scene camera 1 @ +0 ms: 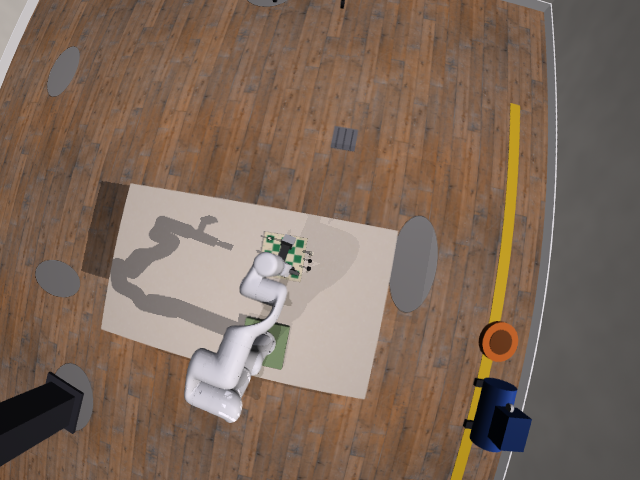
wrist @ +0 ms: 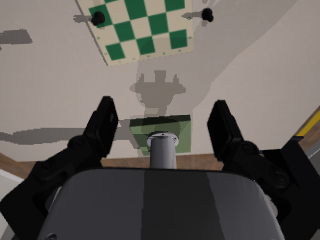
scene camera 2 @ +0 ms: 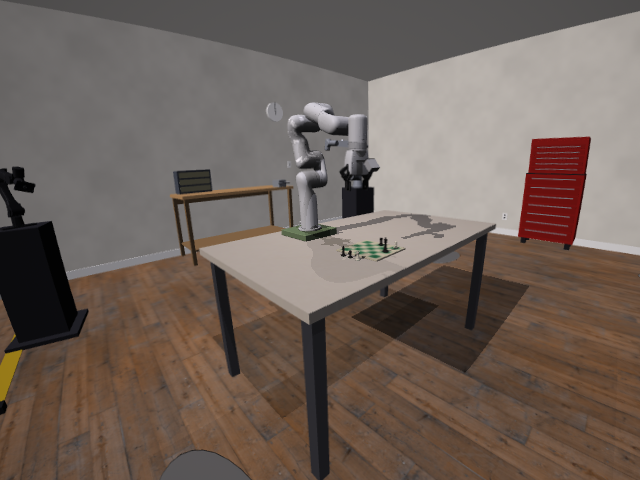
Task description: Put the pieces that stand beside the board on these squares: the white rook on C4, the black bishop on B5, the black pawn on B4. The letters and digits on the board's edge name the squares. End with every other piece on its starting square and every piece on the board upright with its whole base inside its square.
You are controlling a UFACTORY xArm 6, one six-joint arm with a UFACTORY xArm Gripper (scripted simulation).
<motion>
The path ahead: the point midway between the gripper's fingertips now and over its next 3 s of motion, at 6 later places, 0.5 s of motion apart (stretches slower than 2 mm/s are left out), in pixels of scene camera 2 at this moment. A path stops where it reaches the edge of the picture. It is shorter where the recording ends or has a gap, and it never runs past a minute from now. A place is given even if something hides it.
The gripper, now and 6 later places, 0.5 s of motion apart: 356, 190; 371, 199; 386, 208; 399, 215; 405, 218; 406, 219; 406, 214
</motion>
